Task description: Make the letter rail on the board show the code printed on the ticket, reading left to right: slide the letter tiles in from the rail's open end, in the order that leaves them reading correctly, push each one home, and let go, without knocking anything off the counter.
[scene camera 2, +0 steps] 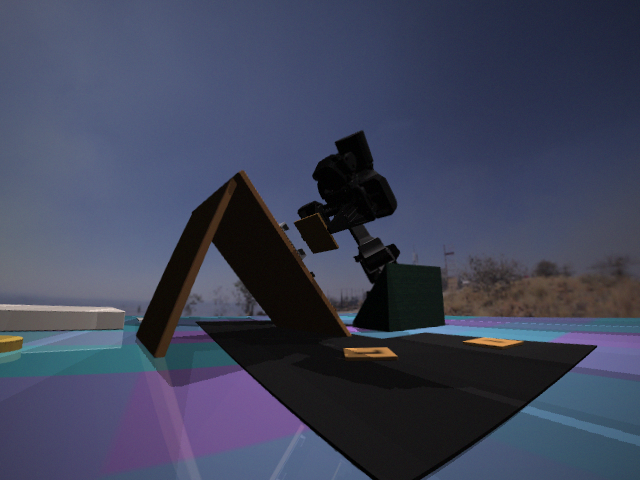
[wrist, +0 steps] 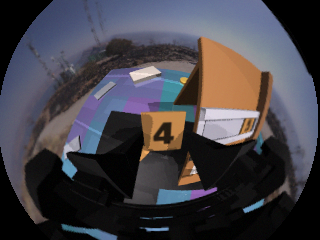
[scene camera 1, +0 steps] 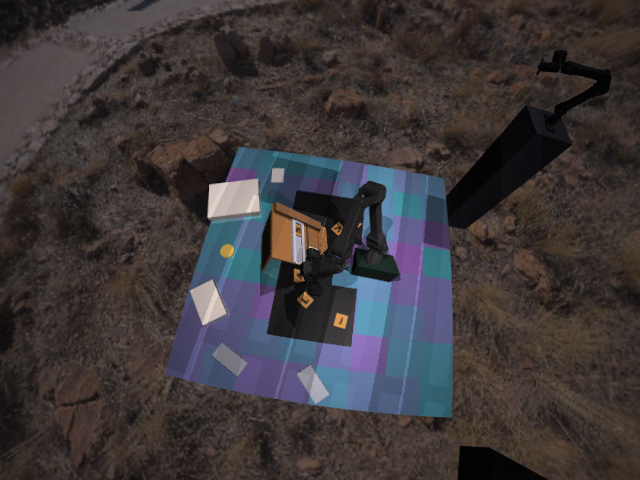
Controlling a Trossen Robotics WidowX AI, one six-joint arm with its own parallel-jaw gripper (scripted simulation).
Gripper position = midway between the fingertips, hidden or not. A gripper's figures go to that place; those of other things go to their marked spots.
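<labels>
The marked spots on a letter tile (scene camera 2: 313, 229) and an orange-brown board (scene camera 2: 235, 217) are 0.16 m apart. The letter tile is 0.37 m from the lens, while my gripper (scene camera 2: 315, 235) is 0.38 m from the lens. As for the orange-brown board, it is 0.47 m from the lens.
</labels>
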